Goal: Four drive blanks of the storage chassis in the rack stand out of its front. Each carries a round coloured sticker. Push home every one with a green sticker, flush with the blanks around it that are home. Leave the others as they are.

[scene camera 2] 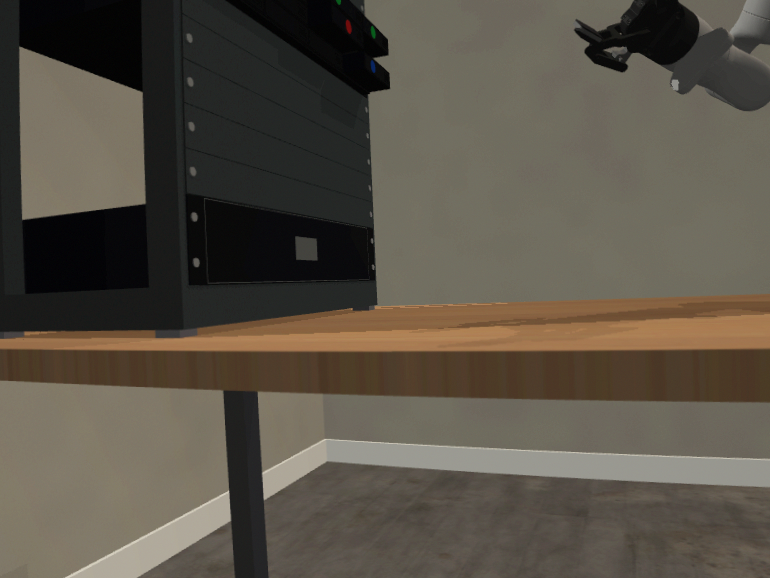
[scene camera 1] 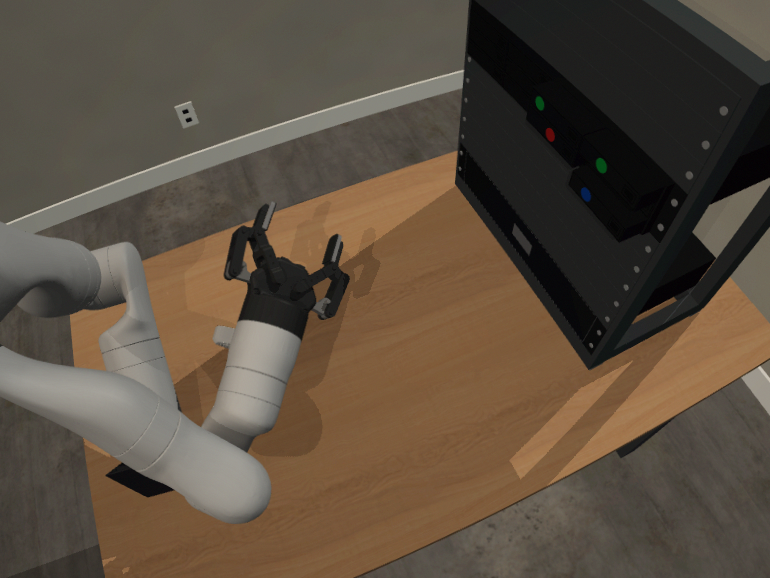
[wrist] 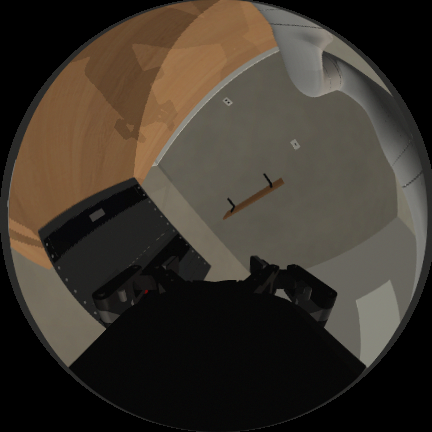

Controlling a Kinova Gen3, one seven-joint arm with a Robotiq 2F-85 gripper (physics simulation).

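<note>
The blank with the left green sticker (scene camera 1: 539, 103) (scene camera 2: 338, 1) stands out above the red-stickered blank (scene camera 1: 550, 134) (scene camera 2: 348, 26) (wrist: 146, 291), which also stands out. To their right in scene camera 1, the blank with the other green sticker (scene camera 1: 601, 165) (scene camera 2: 373, 32) stands out above the protruding blue-stickered blank (scene camera 1: 585, 194) (scene camera 2: 373, 65). My gripper (scene camera 1: 302, 231) (scene camera 2: 583, 38) (wrist: 214, 264) is open and empty. It is in the air over the table, in front of the rack and well apart from it. In the wrist view the fingers and gripper body hide part of the chassis.
The dark rack (scene camera 1: 646, 292) (scene camera 2: 162, 186) stands on the wooden table (scene camera 1: 404, 385) (scene camera 2: 497, 373) (wrist: 50, 150). The arm reaches in from the left in scene camera 1. A wall shelf (wrist: 255, 197) shows beyond the gripper in the wrist view.
</note>
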